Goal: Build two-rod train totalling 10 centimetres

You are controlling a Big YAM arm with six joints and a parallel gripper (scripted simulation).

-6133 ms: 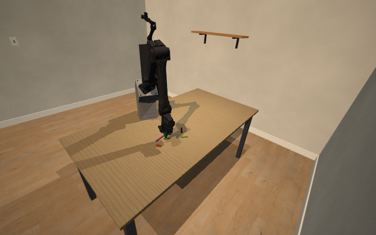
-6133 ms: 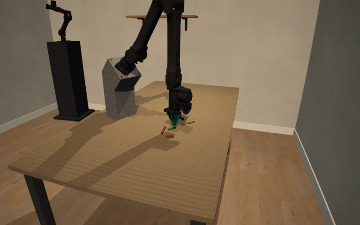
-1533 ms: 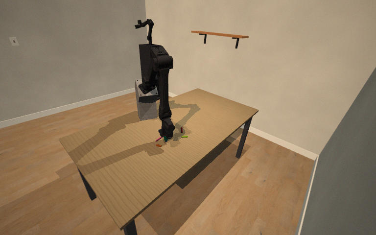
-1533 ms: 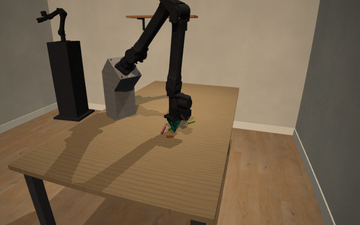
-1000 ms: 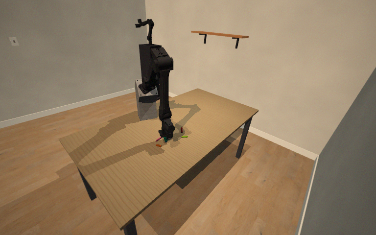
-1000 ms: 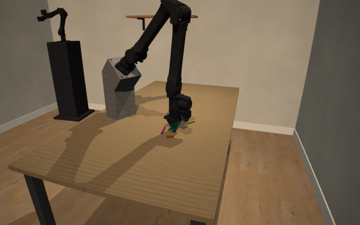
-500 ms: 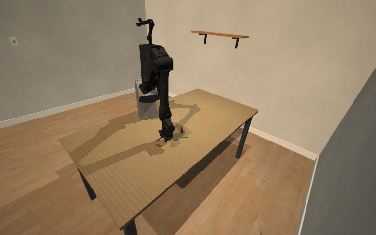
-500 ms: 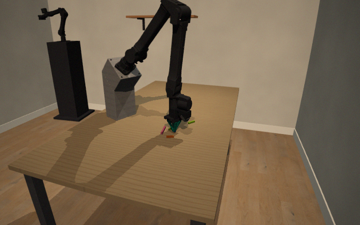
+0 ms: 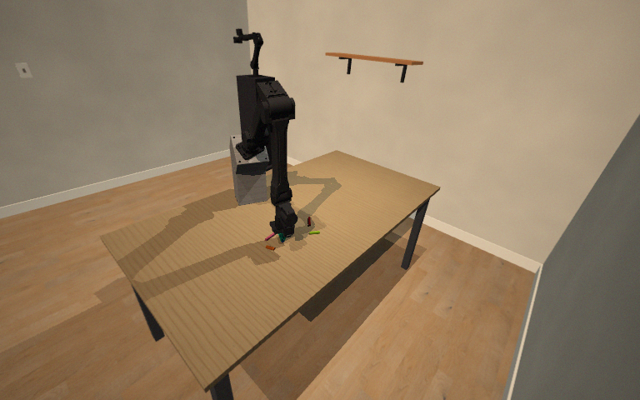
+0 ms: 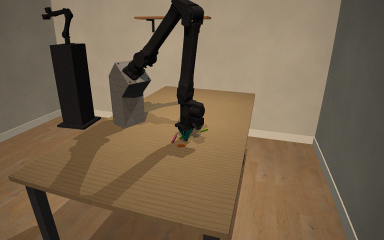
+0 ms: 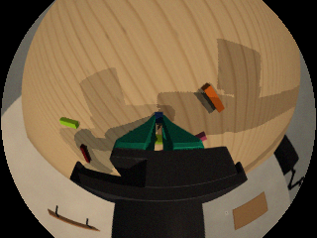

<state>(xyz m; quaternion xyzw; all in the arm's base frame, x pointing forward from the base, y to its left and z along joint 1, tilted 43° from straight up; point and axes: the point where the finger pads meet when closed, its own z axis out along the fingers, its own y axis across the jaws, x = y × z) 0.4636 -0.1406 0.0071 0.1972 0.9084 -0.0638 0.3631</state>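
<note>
Now: hand right at the blue rod. Round my hand: pink rod: 6 cm behind, 1 cm below; orange rod: 1 cm behind, 7 cm to the right, 1 cm below; red rod: 21 cm to the left, 1 cm below.
</note>
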